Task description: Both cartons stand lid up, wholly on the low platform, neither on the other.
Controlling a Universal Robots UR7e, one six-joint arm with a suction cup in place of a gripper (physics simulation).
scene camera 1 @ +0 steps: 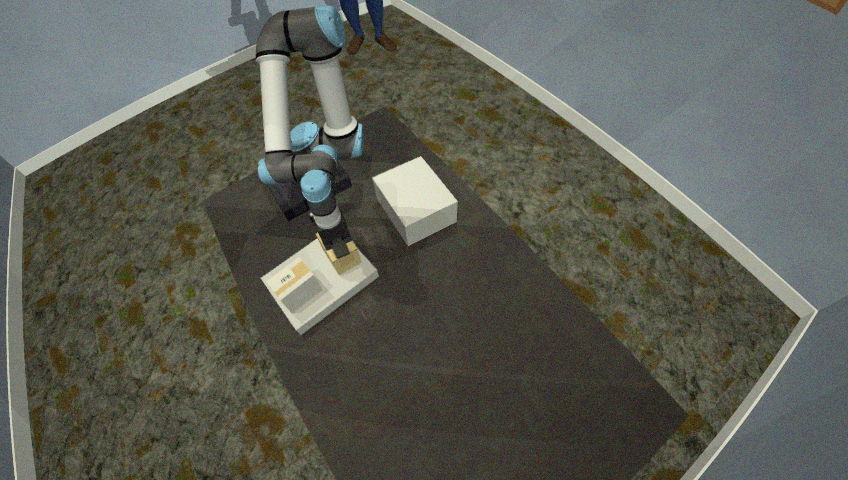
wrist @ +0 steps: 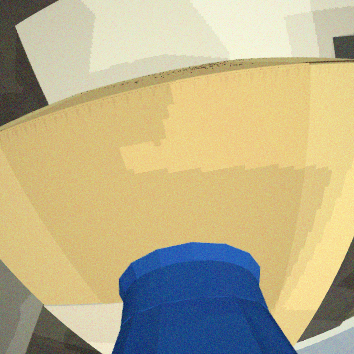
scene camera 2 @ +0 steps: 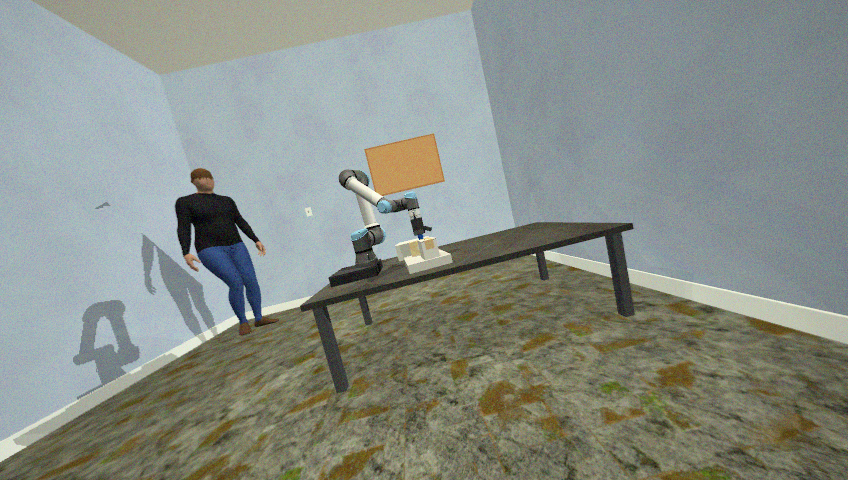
I see my suction cup and a low white platform.
